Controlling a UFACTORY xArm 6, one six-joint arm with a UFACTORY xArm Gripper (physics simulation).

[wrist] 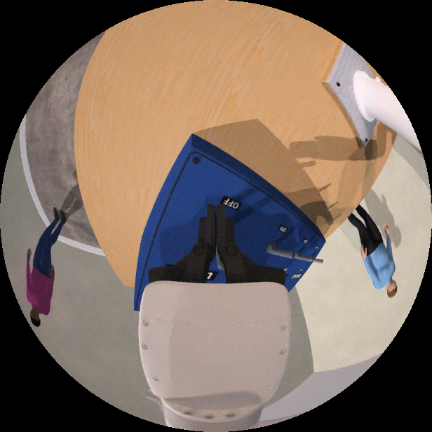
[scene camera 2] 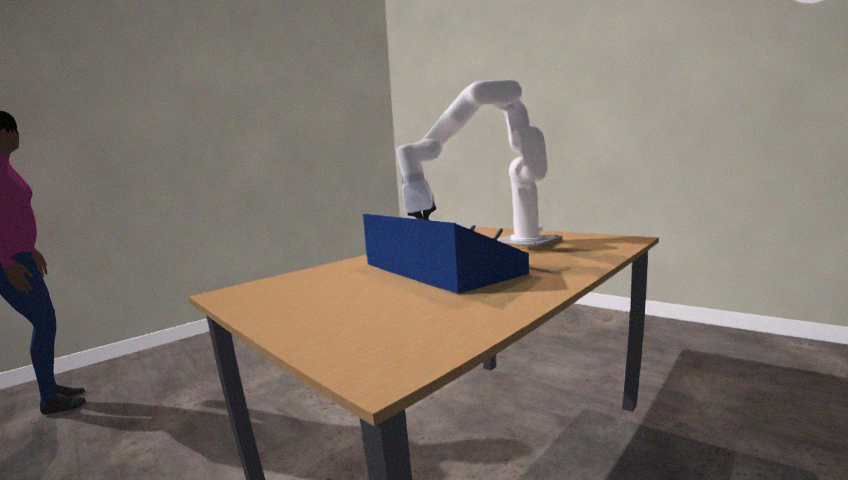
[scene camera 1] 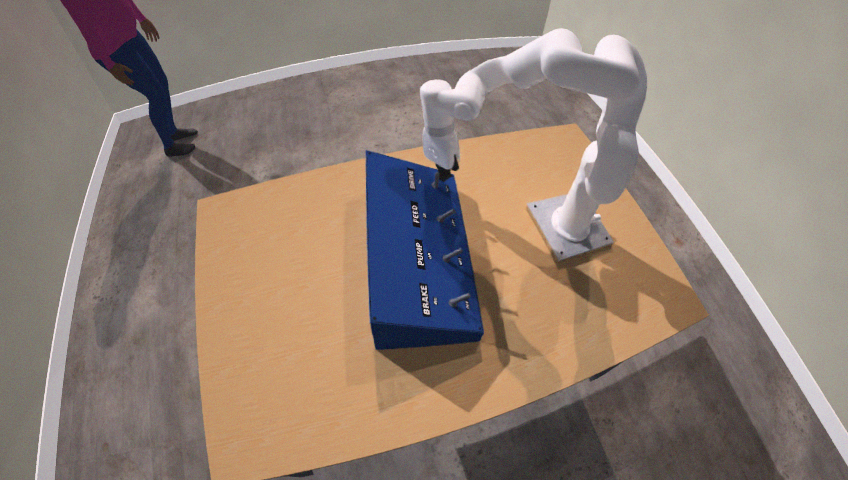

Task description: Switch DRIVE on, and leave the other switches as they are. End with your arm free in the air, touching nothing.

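Where they show: gripper, fingertip midpoint: [scene camera 1: 445,178]; arm's base at its link origin: [scene camera 2: 526,238] [scene camera 1: 570,224].
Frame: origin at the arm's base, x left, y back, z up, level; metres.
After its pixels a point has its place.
The blue sloped console [scene camera 1: 389,237] @(x 0.010, y -0.551, z 0.131 m) [scene camera 2: 410,246] @(x 0.017, y -0.605, z 0.075 m) [wrist: 200,180] carries the DRIVE, FEED, PUMP and BRAKE switches. The DRIVE lever [scene camera 1: 435,183] @(x -0.169, y -0.384, z 0.084 m) is at the console's far end in scene camera 1. The fingers mostly hide it in the wrist view, so its exact tilt is unclear. The FEED lever [scene camera 1: 445,215] @(x -0.051, y -0.392, z 0.090 m), PUMP lever [scene camera 1: 452,255] @(x 0.068, y -0.411, z 0.090 m) and BRAKE lever [scene camera 1: 458,300] @(x 0.186, y -0.433, z 0.089 m) lean towards their OFF labels. My gripper [scene camera 1: 442,177] @(x -0.190, y -0.349, z 0.075 m) [wrist: 216,213] is shut and empty, low over the console, right at the DRIVE lever on its OFF-label side. Whether it touches the lever cannot be told.
The console stands on the wooden table [scene camera 1: 279,267] @(x -0.068, y -0.852, z -0.021 m) [scene camera 2: 309,321] @(x 0.092, y -0.972, z -0.021 m) [wrist: 150,90]. My arm's base plate [scene camera 1: 550,234] @(x 0.019, y -0.083, z 0.000 m) [wrist: 340,70] is beyond the OFF side. A person in pink [scene camera 1: 113,29] [scene camera 2: 14,208] [wrist: 42,285] stands beyond the table; one in light blue [wrist: 377,260] shows in the wrist view.
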